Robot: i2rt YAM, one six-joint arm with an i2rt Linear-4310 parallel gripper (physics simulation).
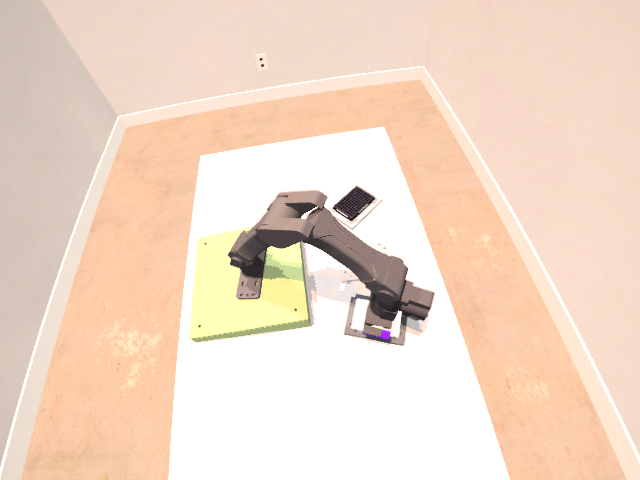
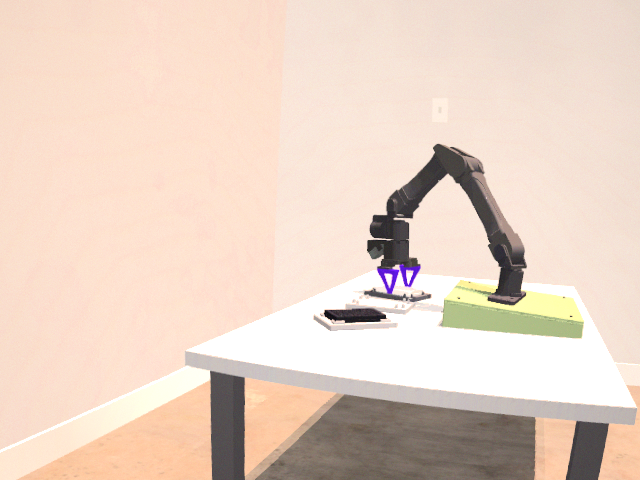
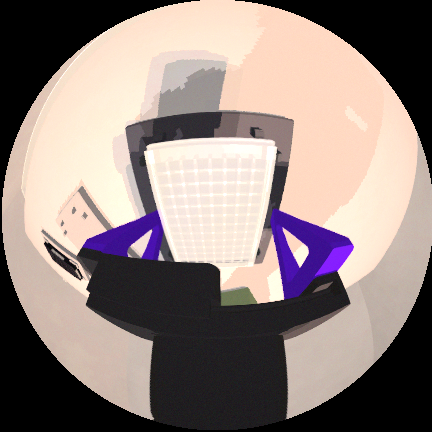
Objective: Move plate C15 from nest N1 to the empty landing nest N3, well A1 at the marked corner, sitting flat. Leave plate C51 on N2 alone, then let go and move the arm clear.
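A white well plate lies in a dark nest. My gripper is open, pointing down, with one purple finger at each long side of this plate, the tips low near its edges; whether they touch it is unclear. An empty white nest with small pegs is beside it. A black well plate sits on a light nest beyond that. Plate labels, nest labels and corner marks cannot be read.
The arm stands on a yellow-green base block on the white table. The arm passes over the area between its base and the nests. The table's long edge runs beyond the nests.
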